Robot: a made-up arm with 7 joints.
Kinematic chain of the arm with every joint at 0, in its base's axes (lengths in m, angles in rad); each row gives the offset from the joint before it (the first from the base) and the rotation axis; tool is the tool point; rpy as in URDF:
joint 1: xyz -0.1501 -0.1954 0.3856 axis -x
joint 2: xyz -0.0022 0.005 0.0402 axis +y
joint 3: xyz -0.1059 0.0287 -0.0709 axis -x
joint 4: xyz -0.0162 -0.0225 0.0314 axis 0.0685 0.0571 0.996
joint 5: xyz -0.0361 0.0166 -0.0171 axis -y
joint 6: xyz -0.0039 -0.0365 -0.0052 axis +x
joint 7: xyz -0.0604 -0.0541 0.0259 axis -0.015 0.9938 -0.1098
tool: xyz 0.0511 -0.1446 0.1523 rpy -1.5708 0 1.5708
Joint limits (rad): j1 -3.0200..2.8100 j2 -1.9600..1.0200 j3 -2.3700..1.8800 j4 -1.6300..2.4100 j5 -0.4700..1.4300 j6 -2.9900..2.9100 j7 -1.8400..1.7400
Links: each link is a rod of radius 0.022 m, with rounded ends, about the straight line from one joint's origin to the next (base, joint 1, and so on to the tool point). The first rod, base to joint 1, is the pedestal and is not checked.
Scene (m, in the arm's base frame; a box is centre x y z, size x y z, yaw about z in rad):
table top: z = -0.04
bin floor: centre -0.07 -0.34 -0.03 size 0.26 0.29 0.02 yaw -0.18
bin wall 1: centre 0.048 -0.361 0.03 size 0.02 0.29 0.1 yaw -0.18
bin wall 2: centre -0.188 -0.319 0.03 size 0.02 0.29 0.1 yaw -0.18
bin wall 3: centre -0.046 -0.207 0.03 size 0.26 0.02 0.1 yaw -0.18
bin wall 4: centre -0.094 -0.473 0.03 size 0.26 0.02 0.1 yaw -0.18
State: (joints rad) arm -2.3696 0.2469 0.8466 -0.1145 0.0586 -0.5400 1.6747
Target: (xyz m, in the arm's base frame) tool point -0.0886 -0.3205 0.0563
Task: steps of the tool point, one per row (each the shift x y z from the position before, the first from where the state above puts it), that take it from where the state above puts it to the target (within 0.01 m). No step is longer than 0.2 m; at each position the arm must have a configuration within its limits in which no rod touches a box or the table.
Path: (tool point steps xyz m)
1: -0.0242 -0.1364 0.1312
2: -0.0509 -0.0183 0.1788
3: -0.0719 0.0918 0.1267
4: -0.0729 0.1276 0.0172
5: -0.0466 0.0829 -0.0745
6: -0.0013 0.0095 -0.0997
7: 0.0349 0.0815 -0.1023
8: 0.0705 0.0082 -0.1160
9: 0.0945 -0.0573 -0.0836
10: 0.1045 -0.0903 -0.0211
11: 0.0999 -0.0820 0.0457
12: -0.0031 -0.0163 -0.0439
13: 0.0001 -0.0001 -0.0429
14: 0.0030 0.0164 -0.0378

